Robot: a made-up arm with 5 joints.
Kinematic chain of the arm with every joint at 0, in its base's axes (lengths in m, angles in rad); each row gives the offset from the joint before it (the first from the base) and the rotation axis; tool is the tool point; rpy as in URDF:
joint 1: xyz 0 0 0.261 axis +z
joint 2: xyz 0 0 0 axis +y
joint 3: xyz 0.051 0 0.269 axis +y
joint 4: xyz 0.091 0 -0.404 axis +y
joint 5: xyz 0.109 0 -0.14 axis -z
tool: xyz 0 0 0 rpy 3.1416 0 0
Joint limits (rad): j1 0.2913..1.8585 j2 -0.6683..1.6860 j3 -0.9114..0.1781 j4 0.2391..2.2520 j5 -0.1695..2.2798
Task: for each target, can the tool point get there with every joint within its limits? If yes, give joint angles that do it. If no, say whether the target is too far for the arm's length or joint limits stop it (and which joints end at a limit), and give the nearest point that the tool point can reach.
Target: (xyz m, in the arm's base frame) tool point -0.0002 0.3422 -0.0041
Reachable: yes | joints 1.5713 0.1082 -0.4116 0.6501 2.0790
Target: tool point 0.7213 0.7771 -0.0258
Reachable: no: too far | nearest point 0.3945 0.4250 0.1041 | short by 0.498 m
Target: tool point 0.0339 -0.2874 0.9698
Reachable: no: joint limits stop it (at a limit: joint 2, joint 3) | nearest point 0.0215 -0.1820 0.3837 | short by 0.596 m
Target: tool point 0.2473 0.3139 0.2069
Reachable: yes | joints 0.9035 -0.4248 -0.5182 1.1141 0.3301
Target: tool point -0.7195 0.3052 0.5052
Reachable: no: joint limits stop it (at a limit: joint 1) | nearest point -0.1410 0.4764 0.5052 | short by 0.603 m
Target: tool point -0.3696 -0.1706 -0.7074
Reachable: no: too far | nearest point -0.0860 -0.0397 -0.2930 | short by 0.519 m
